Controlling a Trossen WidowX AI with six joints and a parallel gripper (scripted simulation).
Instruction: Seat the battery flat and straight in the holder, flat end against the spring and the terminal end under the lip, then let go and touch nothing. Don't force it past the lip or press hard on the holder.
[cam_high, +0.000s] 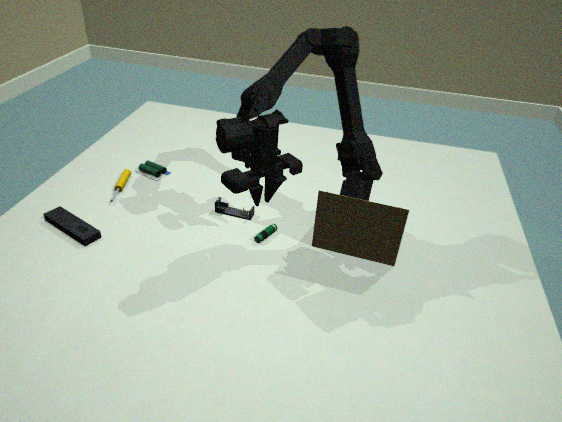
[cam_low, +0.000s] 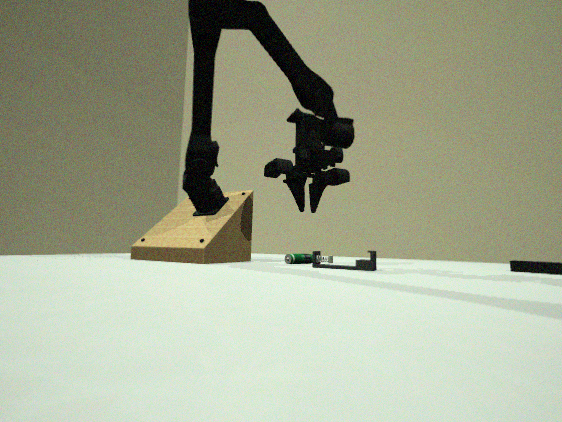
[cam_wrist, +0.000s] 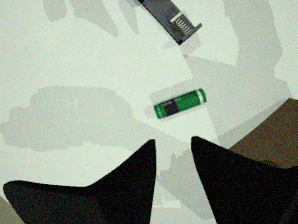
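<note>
Right now the green battery is 10 cm below my gripper tip, 2 cm to the right of it and 1 cm behind it. Also, from my gripper tip: black bar: 44 cm ahead, 12 cm to the left, 9 cm below; then yellow screwdriver: 43 cm ahead, 10 cm below, 7 cm to the right.
</note>
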